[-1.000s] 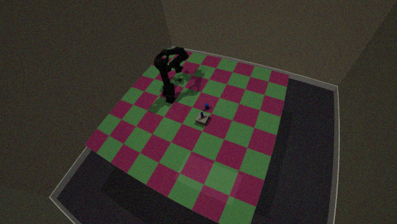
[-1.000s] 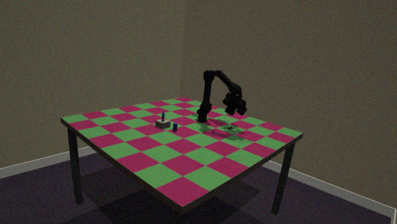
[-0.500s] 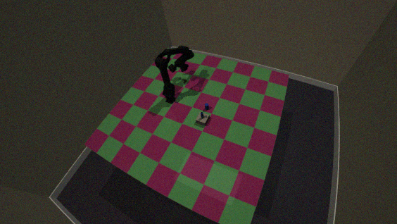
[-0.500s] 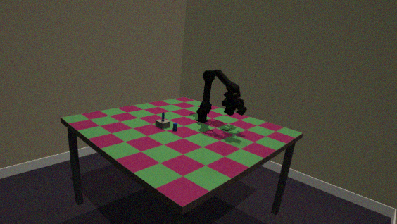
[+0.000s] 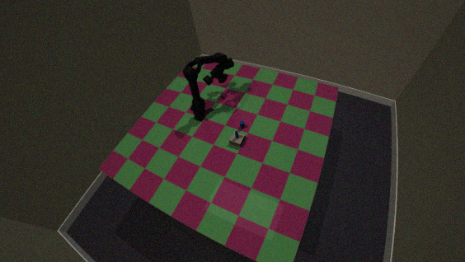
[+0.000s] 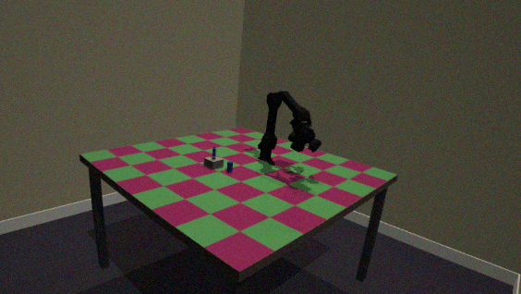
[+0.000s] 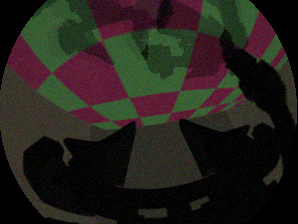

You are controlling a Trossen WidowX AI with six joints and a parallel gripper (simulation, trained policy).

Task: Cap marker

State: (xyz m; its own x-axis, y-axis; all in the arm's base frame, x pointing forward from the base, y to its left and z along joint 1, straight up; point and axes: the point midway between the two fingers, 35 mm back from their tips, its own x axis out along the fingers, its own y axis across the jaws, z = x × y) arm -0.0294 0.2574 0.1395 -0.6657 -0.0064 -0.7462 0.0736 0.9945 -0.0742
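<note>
Now: gripper tip 36 cm short of the blue cap, 23 cm to the left of it and 9 cm above it. Also, from my gripper tip: tan holder block 38 cm ahead, 34 cm to the right, 9 cm below.
</note>
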